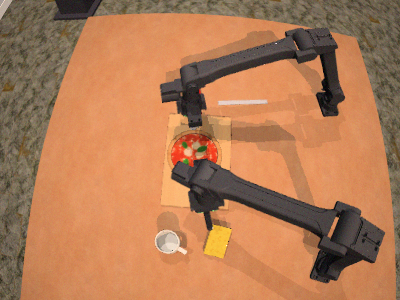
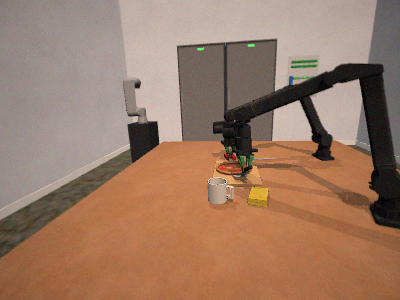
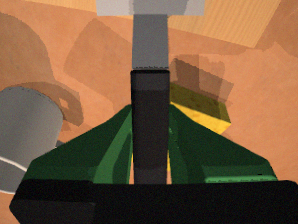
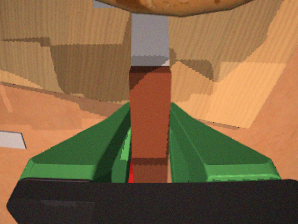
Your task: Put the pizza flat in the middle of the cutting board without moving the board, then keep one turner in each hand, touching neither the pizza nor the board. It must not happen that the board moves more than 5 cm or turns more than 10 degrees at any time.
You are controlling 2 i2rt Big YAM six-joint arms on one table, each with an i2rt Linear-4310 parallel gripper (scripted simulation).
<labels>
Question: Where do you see a wooden cutting board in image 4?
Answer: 224, 67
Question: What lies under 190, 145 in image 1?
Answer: A pizza.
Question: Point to a wooden cutting board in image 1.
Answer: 173, 194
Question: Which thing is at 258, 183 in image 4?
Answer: My right gripper.
</labels>
